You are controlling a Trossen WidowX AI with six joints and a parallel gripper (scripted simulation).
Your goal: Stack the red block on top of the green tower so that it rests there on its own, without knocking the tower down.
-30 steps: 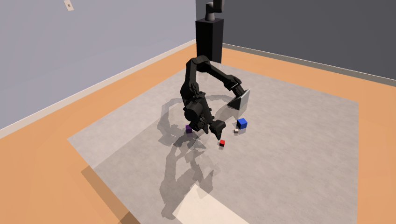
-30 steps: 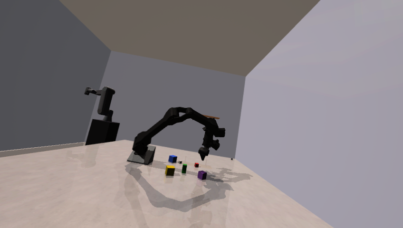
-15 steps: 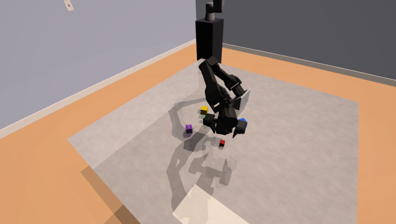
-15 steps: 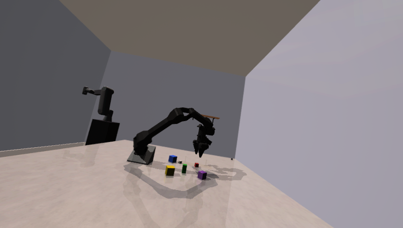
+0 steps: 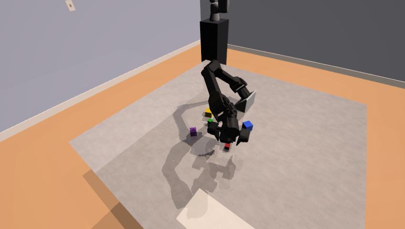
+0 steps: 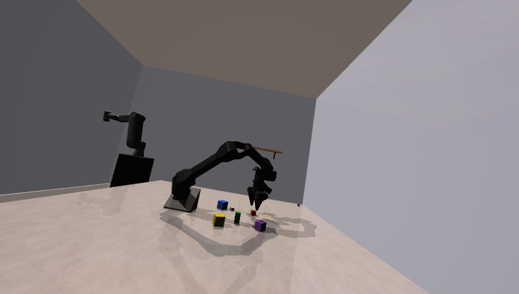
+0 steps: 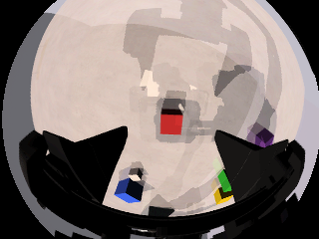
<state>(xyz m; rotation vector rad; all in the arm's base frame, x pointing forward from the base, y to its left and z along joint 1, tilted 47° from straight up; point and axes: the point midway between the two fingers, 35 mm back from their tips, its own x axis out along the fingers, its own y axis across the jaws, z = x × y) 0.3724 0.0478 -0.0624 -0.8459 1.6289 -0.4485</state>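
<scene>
Right now the red block is 3 cm below my gripper tip. Also, from my gripper tip: blue cube: 18 cm behind, 3 cm to the left, 2 cm below; white cube: 12 cm behind, 2 cm to the left, 3 cm below; purple cube: 2 cm ahead, 20 cm to the right, 2 cm below.
</scene>
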